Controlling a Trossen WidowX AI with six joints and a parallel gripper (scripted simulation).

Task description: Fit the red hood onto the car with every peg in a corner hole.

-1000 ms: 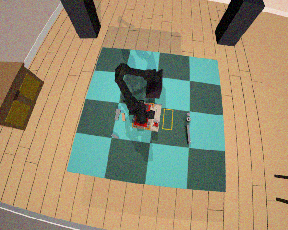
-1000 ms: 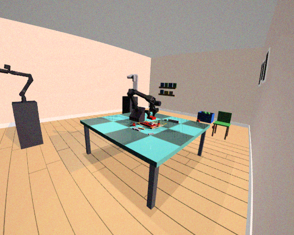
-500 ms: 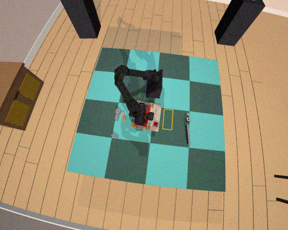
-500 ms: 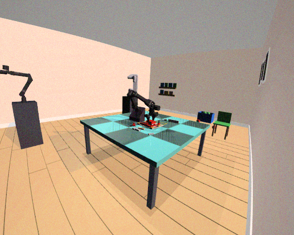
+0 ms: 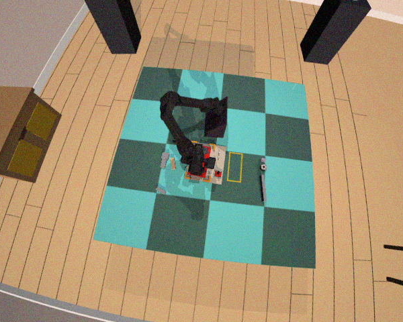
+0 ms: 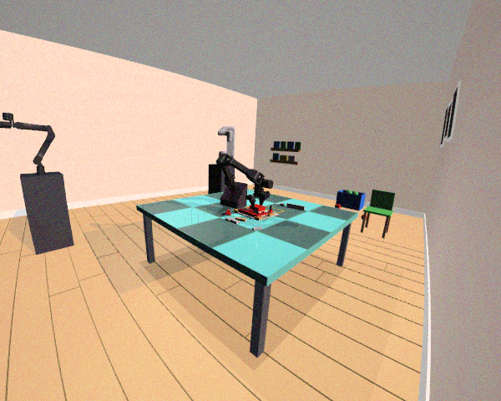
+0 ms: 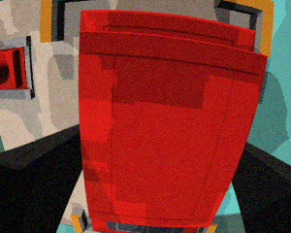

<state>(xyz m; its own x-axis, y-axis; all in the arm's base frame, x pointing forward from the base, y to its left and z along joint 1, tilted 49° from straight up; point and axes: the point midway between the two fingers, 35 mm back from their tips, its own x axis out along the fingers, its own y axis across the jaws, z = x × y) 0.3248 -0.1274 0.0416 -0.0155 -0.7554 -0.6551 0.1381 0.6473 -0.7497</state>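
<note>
My gripper tip is now 1 cm below the red hood. The rest, counted from my gripper tip: grey bar: 11 cm ahead, 40 cm to the left, 4 cm below; then jig: 3 cm behind, 3 cm to the left, 4 cm below; then wheel: 2 cm behind, 41 cm to the left, 5 cm below.
</note>
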